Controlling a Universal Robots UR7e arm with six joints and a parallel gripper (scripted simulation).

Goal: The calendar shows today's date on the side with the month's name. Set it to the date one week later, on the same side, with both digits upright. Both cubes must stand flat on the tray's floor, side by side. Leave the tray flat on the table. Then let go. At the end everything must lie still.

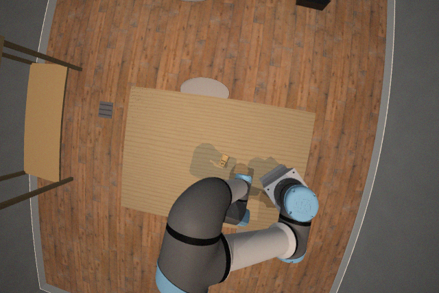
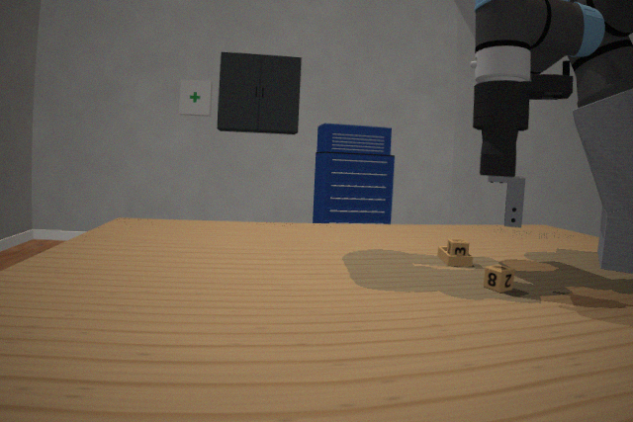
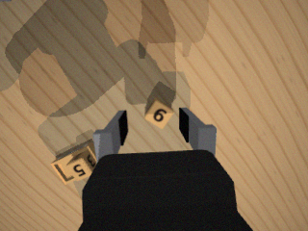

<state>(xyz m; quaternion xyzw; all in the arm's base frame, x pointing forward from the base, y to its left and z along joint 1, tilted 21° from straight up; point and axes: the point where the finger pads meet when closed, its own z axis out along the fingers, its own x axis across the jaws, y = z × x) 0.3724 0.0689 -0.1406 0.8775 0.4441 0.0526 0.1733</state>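
The wooden date cube lies 10 mm ahead of my hand and 90 mm below it. From my hand the other things lie so: wooden calendar tray 10 mm behind, 150 mm to the right, 100 mm below.
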